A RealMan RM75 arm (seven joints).
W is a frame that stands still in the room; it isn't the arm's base.
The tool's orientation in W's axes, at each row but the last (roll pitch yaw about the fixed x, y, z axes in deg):
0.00 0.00 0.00
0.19 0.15 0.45
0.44 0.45 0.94
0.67 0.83 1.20
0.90 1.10 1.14
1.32 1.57 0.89
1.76 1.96 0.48
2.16 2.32 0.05
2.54 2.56 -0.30
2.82 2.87 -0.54
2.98 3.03 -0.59
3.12 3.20 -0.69
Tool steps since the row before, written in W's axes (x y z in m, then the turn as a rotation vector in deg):
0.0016 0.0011 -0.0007 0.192 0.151 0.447
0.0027 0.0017 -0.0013 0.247 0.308 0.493
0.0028 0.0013 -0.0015 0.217 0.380 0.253
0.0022 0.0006 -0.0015 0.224 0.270 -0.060
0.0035 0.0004 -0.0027 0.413 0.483 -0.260
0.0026 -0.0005 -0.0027 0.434 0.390 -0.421
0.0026 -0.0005 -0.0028 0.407 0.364 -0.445
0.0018 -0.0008 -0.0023 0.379 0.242 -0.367
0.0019 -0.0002 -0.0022 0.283 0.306 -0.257
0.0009 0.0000 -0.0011 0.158 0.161 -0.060
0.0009 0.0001 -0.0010 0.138 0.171 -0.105
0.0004 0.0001 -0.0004 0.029 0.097 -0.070
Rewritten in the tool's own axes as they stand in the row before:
0.0016 0.0011 -0.0007 0.192 0.151 0.447
0.0027 0.0017 -0.0013 0.248 0.308 0.493
0.0028 0.0012 -0.0015 0.221 0.378 0.252
0.0022 0.0005 -0.0015 0.230 0.265 -0.060
0.0036 0.0003 -0.0026 0.427 0.471 -0.259
0.0027 -0.0006 -0.0026 0.451 0.374 -0.418
0.0027 -0.0006 -0.0027 0.425 0.347 -0.442
0.0019 -0.0009 -0.0022 0.394 0.228 -0.360
0.0020 -0.0003 -0.0021 0.293 0.296 -0.258
0.0010 0.0000 -0.0011 0.159 0.160 -0.060
0.0010 0.0001 -0.0010 0.142 0.167 -0.106
0.0004 0.0001 -0.0004 0.032 0.093 -0.074

